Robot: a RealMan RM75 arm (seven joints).
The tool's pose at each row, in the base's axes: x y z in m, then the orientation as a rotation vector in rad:
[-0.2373, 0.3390, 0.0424, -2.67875, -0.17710, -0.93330]
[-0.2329, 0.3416, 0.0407, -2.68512, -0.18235, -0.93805]
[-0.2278, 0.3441, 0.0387, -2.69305, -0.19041, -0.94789]
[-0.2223, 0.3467, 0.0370, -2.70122, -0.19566, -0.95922]
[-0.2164, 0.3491, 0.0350, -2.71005, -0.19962, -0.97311]
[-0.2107, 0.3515, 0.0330, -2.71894, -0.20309, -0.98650]
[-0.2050, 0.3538, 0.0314, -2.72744, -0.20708, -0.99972]
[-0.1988, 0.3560, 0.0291, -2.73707, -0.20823, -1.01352]
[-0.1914, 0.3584, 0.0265, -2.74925, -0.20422, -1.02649]
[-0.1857, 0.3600, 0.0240, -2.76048, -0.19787, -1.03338]
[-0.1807, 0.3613, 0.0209, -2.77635, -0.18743, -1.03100]
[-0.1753, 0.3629, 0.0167, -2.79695, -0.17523, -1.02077]
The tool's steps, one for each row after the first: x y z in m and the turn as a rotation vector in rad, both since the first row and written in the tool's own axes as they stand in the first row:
[0.0024, -0.0011, 0.0047, -0.00635, 0.00065, -0.00594]
[0.0052, -0.0019, 0.0100, -0.01528, 0.00375, -0.01512]
[0.0085, -0.0028, 0.0153, -0.02542, 0.00799, -0.02276]
[0.0119, -0.0034, 0.0210, -0.03723, 0.01374, -0.03020]
[0.0152, -0.0040, 0.0266, -0.04905, 0.01916, -0.03722]
[0.0187, -0.0046, 0.0319, -0.06042, 0.02448, -0.04444]
[0.0221, -0.0048, 0.0379, -0.07347, 0.03009, -0.05017]
[0.0263, -0.0049, 0.0449, -0.08938, 0.03497, -0.05296]
[0.0292, -0.0046, 0.0507, -0.10278, 0.03664, -0.05281]
[0.0312, -0.0040, 0.0563, -0.11786, 0.03182, -0.04925]
[0.0329, -0.0034, 0.0631, -0.13489, 0.02117, -0.04418]

